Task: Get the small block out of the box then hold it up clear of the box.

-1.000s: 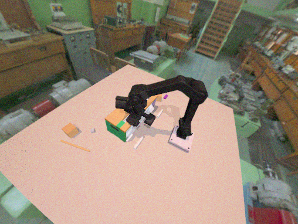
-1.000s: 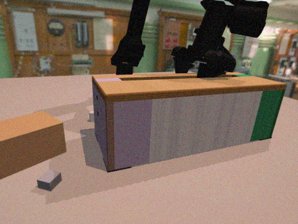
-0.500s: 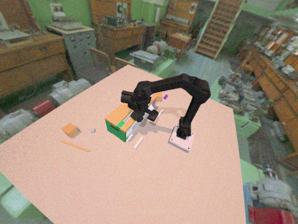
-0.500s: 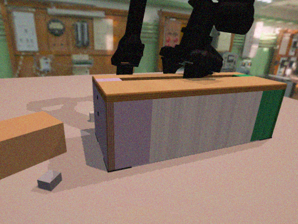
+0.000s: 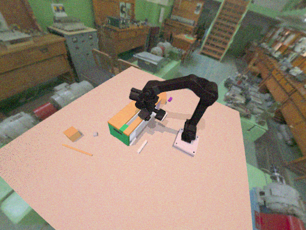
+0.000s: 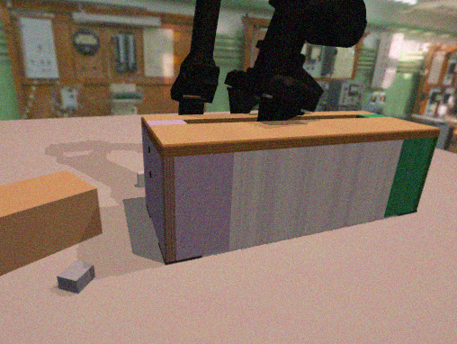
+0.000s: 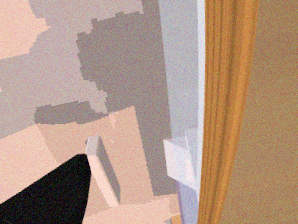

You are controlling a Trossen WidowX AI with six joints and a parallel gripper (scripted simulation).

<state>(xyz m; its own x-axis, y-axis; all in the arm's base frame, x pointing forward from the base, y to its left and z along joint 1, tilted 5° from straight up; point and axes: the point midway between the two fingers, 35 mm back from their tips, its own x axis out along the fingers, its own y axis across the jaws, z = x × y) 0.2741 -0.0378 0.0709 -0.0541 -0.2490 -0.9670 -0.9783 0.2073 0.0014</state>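
The box is 40 mm ahead of my gripper tip, 30 mm to the left of it and 20 mm below it. The rest, counted from my gripper tip: blue block (50 mm ahead, 30 mm to the right); thin orange stick (290 mm ahead, 360 mm to the left, 80 mm below).
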